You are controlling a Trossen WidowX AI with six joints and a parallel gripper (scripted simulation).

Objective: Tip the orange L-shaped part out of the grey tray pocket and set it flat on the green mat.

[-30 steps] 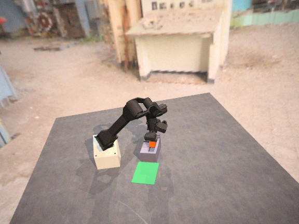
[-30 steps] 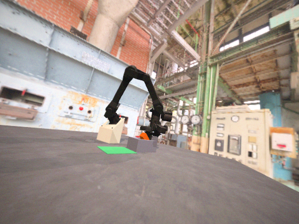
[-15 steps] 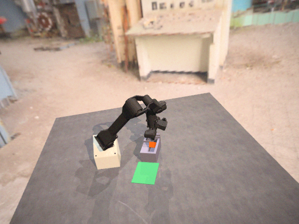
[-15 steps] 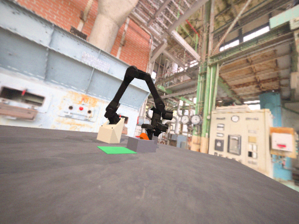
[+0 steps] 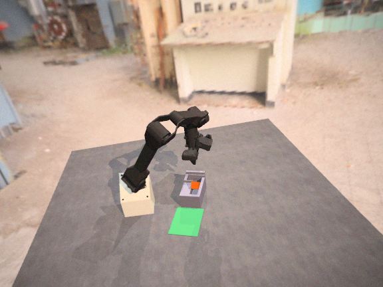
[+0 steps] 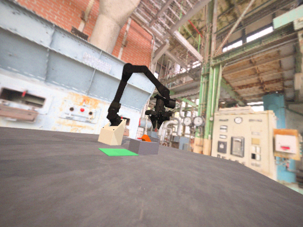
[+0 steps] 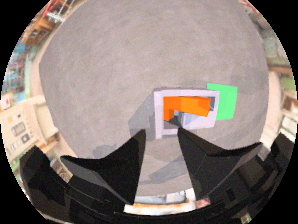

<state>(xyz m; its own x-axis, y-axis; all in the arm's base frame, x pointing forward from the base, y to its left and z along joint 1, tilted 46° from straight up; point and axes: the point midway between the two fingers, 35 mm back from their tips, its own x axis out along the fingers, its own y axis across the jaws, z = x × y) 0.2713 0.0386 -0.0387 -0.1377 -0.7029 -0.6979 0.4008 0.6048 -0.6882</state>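
The orange L-shaped part is 20 mm behind my gripper tip, 40 mm to the right of it and 100 mm below it. Round my gripper tip: green mat 100 mm behind, 200 mm to the right, 160 mm below.
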